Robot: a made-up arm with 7 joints.
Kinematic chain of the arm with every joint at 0, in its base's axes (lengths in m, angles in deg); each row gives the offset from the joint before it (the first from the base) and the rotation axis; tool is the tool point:
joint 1: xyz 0 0 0 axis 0 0.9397 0.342
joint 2: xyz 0 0 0 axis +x
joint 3: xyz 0 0 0 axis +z
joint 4: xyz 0.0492 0 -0.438 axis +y
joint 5: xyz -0.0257 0 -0.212 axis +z
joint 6: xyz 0 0 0 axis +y
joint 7: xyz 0 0 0 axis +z
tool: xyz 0 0 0
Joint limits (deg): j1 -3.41..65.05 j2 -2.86..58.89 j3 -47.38..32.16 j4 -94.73..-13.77 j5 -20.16..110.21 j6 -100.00..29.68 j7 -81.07..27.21
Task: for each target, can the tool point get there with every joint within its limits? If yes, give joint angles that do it. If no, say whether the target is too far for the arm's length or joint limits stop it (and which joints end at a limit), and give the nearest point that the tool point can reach.
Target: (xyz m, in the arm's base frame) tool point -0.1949 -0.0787 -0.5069
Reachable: yes | joints 48.81 7.94 -35.45 -84.33 22.22 -8.75 -14.53
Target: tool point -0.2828 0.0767 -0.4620
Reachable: yes | joints 59.90 13.18 -6.41 -84.93 36.57 -41.04 7.09
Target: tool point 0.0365 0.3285 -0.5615
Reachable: yes | joints 4.98 36.44 -36.35 -24.61 10.84 -66.72 -43.88
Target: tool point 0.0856 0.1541 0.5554
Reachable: no: joint limits stop it (at a limit: joint 1, joint 2, joint 3, joint 4) | nearest point 0.2373 0.4495 -0.0980 | short by 0.733 m
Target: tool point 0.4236 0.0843 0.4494
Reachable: no: joint limits stop it (at a limit: joint 1, joint 2, joint 3, joint 4) | nearest point 0.2373 0.4495 -0.0980 | short by 0.684 m
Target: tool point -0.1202 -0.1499 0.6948
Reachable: no: too far | nearest point 0.2373 0.4495 -0.0980 | short by 1.056 m
